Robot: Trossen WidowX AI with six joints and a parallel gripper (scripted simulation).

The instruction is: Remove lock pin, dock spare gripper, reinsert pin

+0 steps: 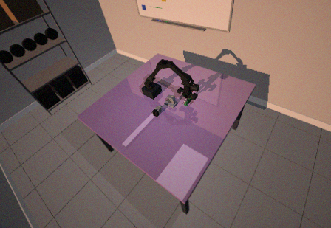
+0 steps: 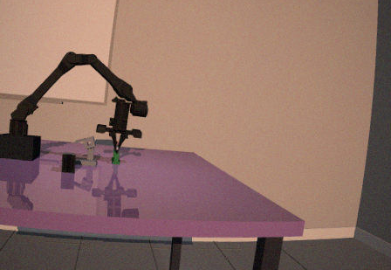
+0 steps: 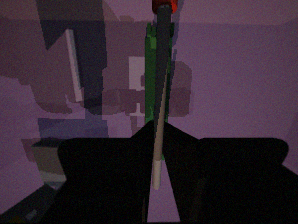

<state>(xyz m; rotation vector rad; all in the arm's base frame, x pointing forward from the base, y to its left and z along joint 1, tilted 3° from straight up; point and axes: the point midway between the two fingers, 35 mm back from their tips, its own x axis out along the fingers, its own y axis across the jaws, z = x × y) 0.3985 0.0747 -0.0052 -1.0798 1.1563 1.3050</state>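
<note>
The green rest is 20 mm to the left of my gripper tip and 20 mm below it. Also, from my gripper tip: spare gripper (170 mm behind, 240 mm to the right, 20 mm below); grey mount (120 mm behind, 90 mm to the right, 10 mm above).
</note>
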